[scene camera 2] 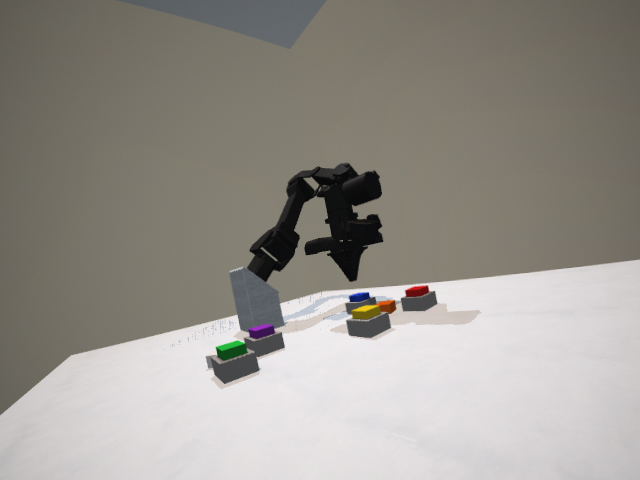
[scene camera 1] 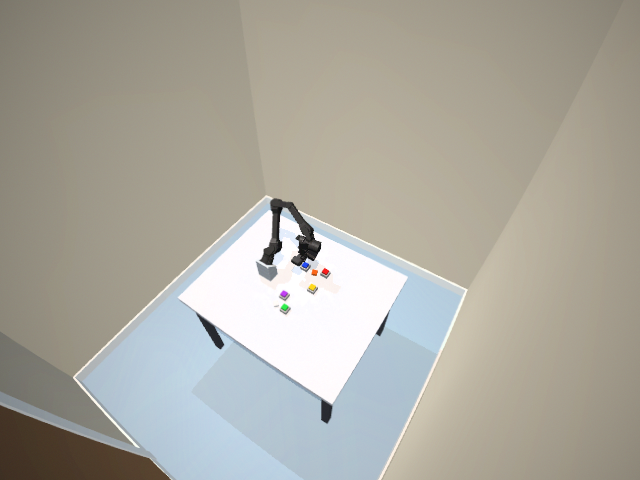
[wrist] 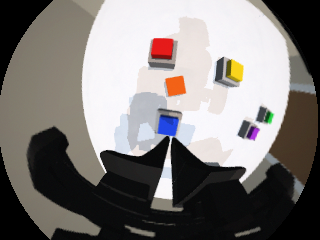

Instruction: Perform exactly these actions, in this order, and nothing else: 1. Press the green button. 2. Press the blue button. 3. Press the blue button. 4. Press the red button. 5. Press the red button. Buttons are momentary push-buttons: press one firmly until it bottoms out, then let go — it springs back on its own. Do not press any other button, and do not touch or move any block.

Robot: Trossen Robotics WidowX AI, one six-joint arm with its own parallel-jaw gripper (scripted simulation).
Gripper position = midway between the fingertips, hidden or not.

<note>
The gripper (scene camera 2: 353, 281) is shut, with nothing in its grasp.
The gripper also shows in the wrist view (wrist: 170, 139).
</note>
